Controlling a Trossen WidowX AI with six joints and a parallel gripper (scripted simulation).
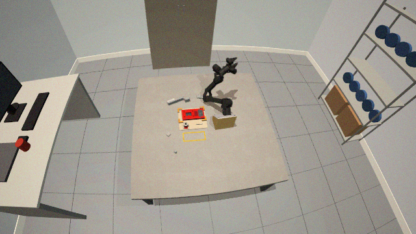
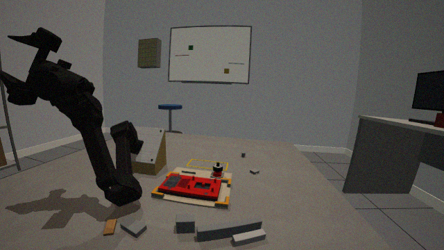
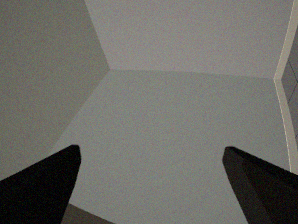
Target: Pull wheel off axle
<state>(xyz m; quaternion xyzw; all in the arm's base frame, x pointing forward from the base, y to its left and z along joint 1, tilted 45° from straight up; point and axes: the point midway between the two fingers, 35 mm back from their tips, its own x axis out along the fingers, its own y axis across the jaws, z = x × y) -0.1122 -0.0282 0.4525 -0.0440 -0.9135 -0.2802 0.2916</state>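
My gripper tip is now 470 mm short of the dark wheel, 400 mm to the right of it and 390 mm above it.
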